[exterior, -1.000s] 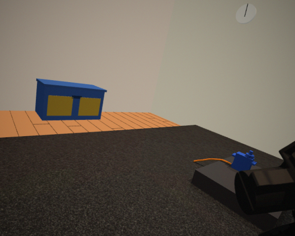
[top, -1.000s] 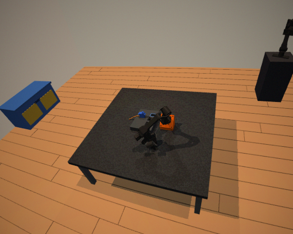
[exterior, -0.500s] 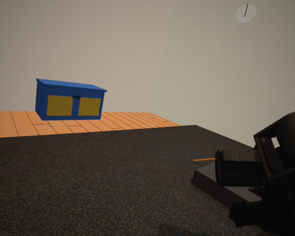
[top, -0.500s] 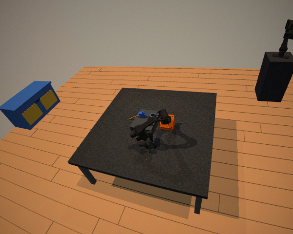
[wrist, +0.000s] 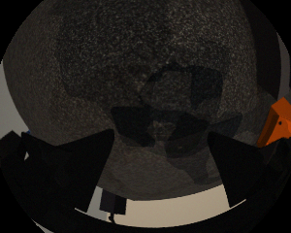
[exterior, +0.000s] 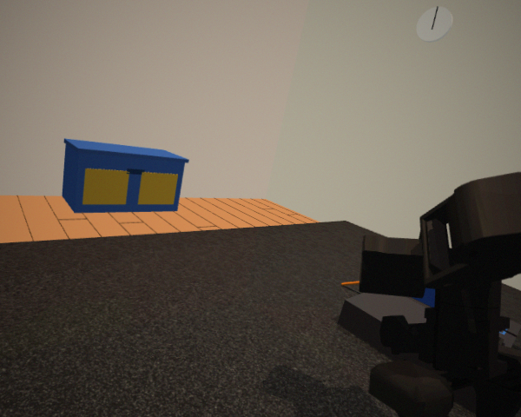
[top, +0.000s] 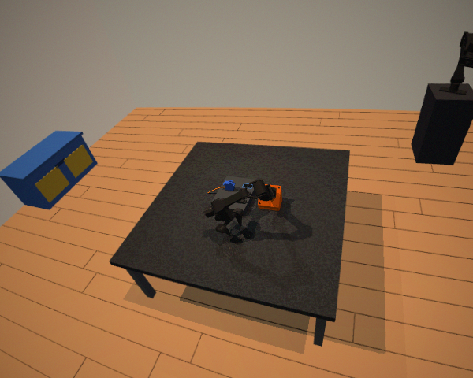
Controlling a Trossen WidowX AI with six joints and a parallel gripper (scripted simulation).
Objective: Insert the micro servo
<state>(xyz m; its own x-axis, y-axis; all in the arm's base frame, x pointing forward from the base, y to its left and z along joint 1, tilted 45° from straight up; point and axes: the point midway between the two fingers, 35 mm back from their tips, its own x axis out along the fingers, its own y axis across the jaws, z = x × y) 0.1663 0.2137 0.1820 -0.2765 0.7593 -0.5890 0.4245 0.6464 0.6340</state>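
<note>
My gripper tip is 14 cm short of the dark deck, 31 cm to the left of it and 1 cm above it.
</note>
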